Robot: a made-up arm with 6 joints.
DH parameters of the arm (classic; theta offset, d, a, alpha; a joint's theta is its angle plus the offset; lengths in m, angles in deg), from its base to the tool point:
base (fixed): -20.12 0 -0.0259 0
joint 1: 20.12 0.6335 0.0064 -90
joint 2: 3.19 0 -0.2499 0
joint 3: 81.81 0.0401 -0.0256 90
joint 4: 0 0.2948 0.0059 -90
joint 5: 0 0.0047 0.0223 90
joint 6: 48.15 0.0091 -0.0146 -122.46
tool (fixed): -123.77 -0.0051 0 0
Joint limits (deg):
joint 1: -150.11..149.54
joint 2: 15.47..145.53
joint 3: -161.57..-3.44
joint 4: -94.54..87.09
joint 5: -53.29..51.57
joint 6: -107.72..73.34
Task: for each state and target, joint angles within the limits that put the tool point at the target. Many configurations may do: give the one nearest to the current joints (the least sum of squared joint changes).
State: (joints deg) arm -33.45 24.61 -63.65 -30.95 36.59 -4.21
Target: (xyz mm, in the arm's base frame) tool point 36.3 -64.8 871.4
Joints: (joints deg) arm -61.61 35.15 -44.60 -34.29 36.51 -0.45
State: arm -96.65 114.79 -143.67 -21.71 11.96 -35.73
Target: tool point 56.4 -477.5 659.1
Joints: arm -84.24 141.89 -112.27 -20.53 13.78 -35.63
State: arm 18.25 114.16 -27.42 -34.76 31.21 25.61
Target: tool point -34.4 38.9 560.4
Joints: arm 40.09 138.12 -4.47 -0.28 21.74 24.14
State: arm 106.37 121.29 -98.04 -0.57 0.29 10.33
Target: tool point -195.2 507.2 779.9
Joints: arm 105.70 143.67 -139.61 -1.28 -12.82 10.42
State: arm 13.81 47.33 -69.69 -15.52 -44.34 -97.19
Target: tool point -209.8 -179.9 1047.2
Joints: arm 56.65 21.92 -110.85 -14.89 -45.56 -95.28
